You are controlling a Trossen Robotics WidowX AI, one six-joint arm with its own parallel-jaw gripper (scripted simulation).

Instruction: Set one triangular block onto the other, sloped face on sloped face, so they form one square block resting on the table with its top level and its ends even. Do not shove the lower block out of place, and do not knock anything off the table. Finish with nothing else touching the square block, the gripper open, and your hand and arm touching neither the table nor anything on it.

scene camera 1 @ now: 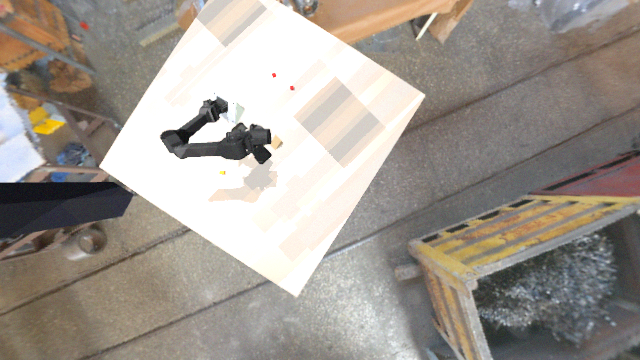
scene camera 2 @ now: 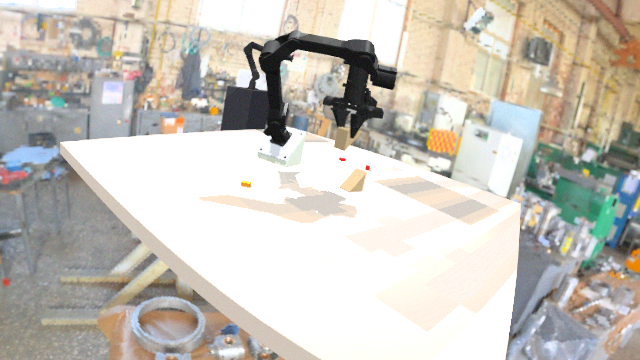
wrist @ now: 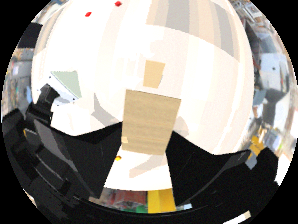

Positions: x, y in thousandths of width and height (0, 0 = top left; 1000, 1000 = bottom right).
Scene:
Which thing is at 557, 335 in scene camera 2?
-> The gripper.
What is the gripper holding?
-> A tan triangular block.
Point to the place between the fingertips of the gripper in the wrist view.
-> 488, 574

